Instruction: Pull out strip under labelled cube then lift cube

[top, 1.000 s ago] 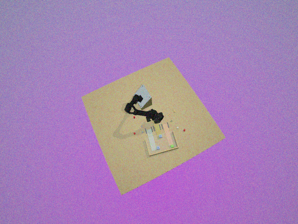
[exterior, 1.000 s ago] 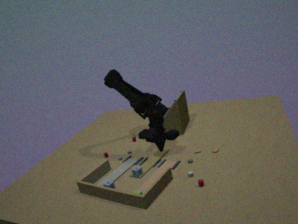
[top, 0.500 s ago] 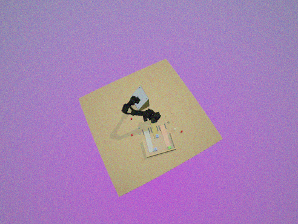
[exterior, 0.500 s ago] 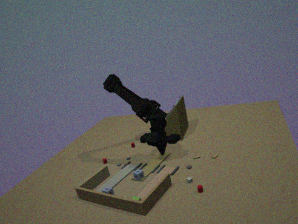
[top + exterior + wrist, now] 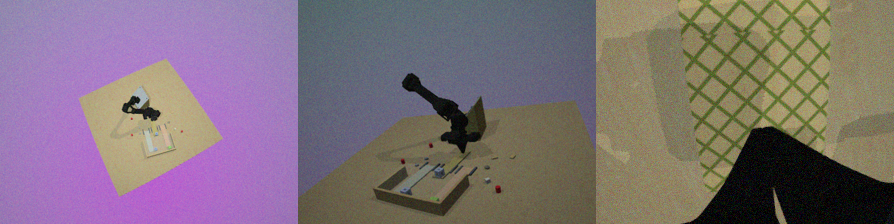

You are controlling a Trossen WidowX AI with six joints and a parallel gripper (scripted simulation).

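My gripper tip is now 9 cm short of the cross-hatched strip and 4 cm to the left of it.
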